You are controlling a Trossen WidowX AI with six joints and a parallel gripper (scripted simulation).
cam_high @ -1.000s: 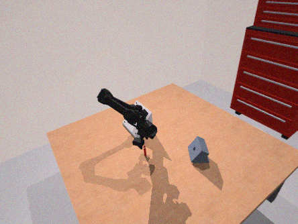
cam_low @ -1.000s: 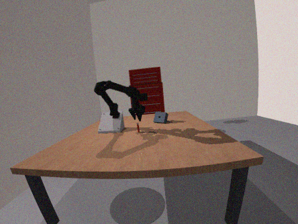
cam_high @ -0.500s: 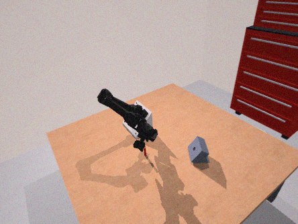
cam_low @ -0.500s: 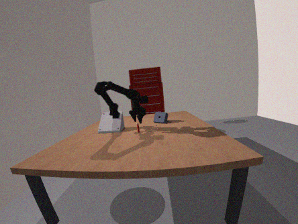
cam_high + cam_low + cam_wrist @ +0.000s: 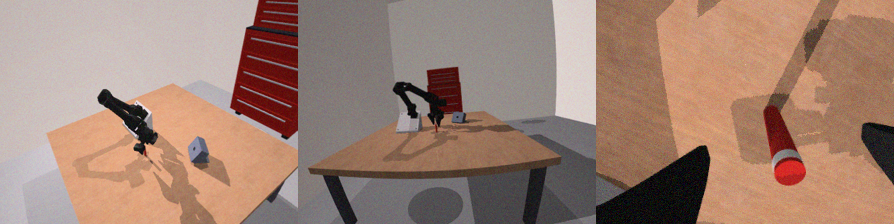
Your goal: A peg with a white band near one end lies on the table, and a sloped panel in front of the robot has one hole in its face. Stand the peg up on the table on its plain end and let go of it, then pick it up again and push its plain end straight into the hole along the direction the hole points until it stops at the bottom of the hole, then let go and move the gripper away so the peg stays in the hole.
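Right now my gripper tip is right at the peg. Round my gripper tip: grey sloped panel (18 cm ahead, 28 cm to the left, 1 cm below).
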